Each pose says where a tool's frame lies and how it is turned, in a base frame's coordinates. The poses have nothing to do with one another.
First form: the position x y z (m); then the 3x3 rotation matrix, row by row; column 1 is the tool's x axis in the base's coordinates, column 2 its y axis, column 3 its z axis. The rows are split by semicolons.
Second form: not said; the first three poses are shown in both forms.
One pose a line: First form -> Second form
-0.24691, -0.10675, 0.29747; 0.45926, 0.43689, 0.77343; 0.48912, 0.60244, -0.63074; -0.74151, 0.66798, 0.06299 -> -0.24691, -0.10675, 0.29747, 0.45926, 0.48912, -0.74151, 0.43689, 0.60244, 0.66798
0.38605, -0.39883, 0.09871; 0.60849, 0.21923, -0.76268; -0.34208, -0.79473, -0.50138; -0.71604, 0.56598, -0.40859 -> 0.38605, -0.39883, 0.09871, 0.60849, -0.34208, -0.71604, 0.21923, -0.79473, 0.56598
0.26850, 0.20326, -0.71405; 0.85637, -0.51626, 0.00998; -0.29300, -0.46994, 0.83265; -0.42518, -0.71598, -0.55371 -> 0.26850, 0.20326, -0.71405, 0.85637, -0.29300, -0.42518, -0.51626, -0.46994, -0.71598
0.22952, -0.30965, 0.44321; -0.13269, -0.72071, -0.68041; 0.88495, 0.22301, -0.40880; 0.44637, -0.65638, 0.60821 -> 0.22952, -0.30965, 0.44321, -0.13269, 0.88495, 0.44637, -0.72071, 0.22301, -0.65638
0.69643, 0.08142, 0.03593; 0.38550, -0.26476, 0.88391; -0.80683, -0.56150, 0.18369; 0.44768, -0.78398, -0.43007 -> 0.69643, 0.08142, 0.03593, 0.38550, -0.80683, 0.44768, -0.26476, -0.56150, -0.78398
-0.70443, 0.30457, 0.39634; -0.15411, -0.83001, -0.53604; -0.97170, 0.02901, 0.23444; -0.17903, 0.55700, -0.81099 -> -0.70443, 0.30457, 0.39634, -0.15411, -0.97170, -0.17903, -0.83001, 0.02901, 0.55700
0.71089, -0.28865, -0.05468; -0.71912, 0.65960, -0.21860; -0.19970, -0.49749, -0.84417; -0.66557, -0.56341, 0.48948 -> 0.71089, -0.28865, -0.05468, -0.71912, -0.19970, -0.66557, 0.65960, -0.49749, -0.56341
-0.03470, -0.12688, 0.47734; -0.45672, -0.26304, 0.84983; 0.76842, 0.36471, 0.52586; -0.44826, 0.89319, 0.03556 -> -0.03470, -0.12688, 0.47734, -0.45672, 0.76842, -0.44826, -0.26304, 0.36471, 0.89319
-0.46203, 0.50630, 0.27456; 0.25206, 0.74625, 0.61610; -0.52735, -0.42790, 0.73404; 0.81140, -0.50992, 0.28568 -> -0.46203, 0.50630, 0.27456, 0.25206, -0.52735, 0.81140, 0.74625, -0.42790, -0.50992
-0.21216, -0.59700, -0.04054; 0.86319, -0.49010, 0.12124; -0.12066, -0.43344, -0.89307; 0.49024, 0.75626, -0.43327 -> -0.21216, -0.59700, -0.04054, 0.86319, -0.12066, 0.49024, -0.49010, -0.43344, 0.75626
